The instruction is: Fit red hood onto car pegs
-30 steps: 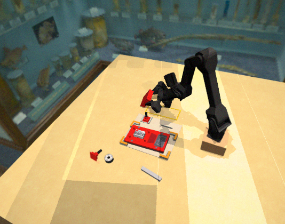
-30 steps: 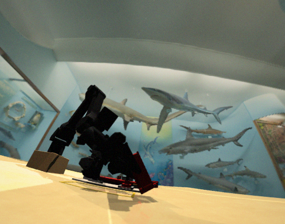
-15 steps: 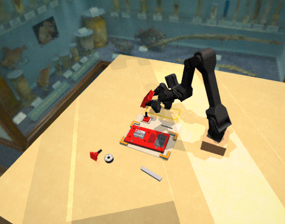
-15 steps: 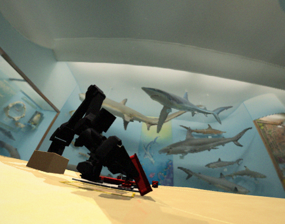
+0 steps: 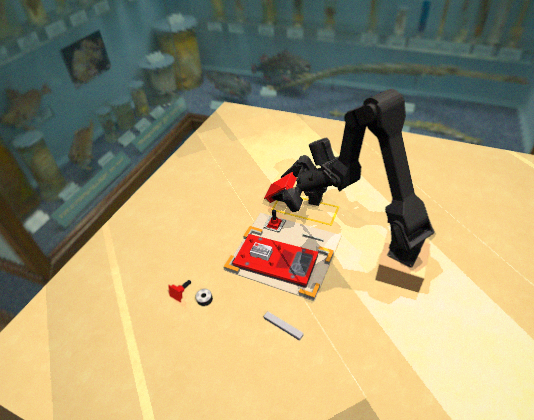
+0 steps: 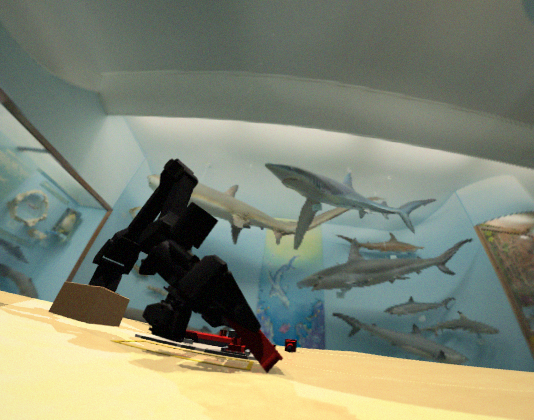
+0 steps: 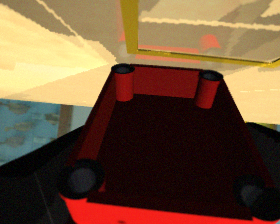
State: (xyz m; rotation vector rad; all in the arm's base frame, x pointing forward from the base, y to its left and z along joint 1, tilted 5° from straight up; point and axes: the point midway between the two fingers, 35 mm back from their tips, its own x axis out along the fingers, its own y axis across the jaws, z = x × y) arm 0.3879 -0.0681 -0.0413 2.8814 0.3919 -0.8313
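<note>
Now: the red hood 10 mm behind my gripper tip and 10 mm to the right of it. Also, from my gripper tip: grey engine block 100 mm behind, 230 mm to the left, 20 mm below; grey wheel 60 mm behind, 400 mm to the left, 30 mm below.
</note>
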